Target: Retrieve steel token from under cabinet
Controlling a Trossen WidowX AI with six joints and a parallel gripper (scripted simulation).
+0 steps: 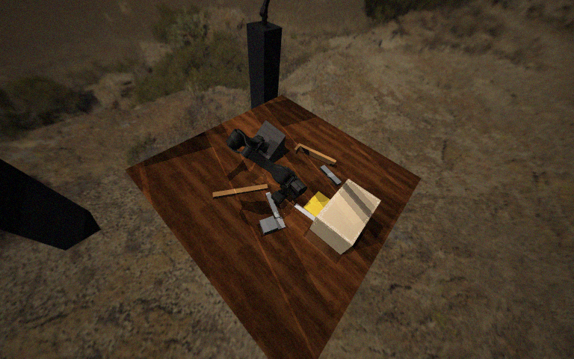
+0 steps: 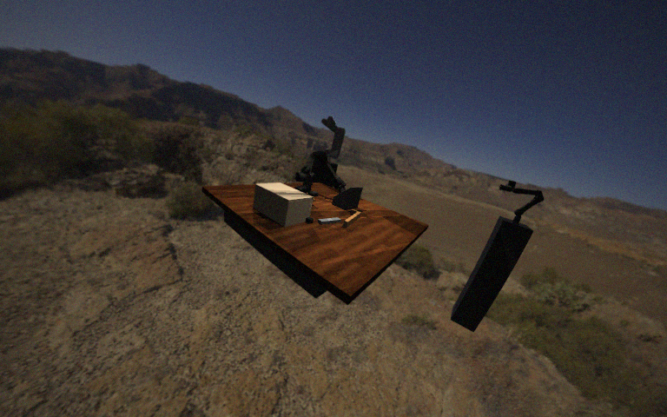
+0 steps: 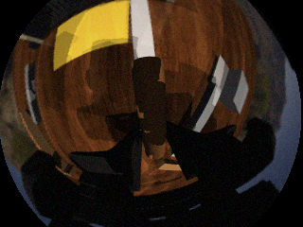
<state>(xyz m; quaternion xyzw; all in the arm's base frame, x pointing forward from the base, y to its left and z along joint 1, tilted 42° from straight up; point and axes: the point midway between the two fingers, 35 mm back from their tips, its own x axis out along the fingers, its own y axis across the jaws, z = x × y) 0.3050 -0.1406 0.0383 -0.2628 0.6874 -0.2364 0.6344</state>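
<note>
The grey scraper is 110 mm to the right of my gripper tip and 40 mm ahead of it. Round my gripper tip: steel token (320 mm ahead, 80 mm to the left, 10 mm below); then wooden stick (200 mm behind, 150 mm to the right); then grey block (190 mm to the right, 60 mm ahead, 10 mm above).
</note>
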